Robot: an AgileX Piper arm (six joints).
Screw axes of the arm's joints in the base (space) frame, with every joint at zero. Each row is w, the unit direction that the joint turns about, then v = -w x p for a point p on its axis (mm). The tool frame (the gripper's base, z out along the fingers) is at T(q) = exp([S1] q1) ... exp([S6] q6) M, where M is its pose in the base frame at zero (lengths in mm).
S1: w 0 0 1 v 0 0 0
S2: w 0 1 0 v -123 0 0
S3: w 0 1 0 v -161.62 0 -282.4
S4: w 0.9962 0 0.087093 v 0 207.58 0
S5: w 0 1 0 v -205.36 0 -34.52
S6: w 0.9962 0 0.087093 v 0 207.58 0
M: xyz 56.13 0 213.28 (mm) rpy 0 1.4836 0 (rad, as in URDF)
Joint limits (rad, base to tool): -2.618..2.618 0..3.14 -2.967..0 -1.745..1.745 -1.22..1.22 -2.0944..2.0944
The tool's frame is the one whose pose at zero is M.
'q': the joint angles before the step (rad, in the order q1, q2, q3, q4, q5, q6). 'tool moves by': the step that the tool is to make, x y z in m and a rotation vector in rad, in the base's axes. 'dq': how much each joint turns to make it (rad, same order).
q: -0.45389, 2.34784, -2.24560, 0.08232, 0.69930, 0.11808
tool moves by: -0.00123, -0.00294, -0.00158, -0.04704, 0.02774, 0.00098
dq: 0.00000, 0.00231, 0.00003, -0.05446, 0.00197, 0.00001
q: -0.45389, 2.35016, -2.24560, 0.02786, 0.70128, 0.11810
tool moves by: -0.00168, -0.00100, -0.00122, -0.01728, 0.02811, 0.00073
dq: 0.00000, 0.00000, -0.00002, -0.02787, 0.01771, 0.00000
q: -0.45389, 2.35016, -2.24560, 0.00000, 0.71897, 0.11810
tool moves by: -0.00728, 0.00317, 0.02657, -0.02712, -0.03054, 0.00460
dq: 0.00000, -0.05058, 0.00002, -0.00561, 0.01121, -0.00713
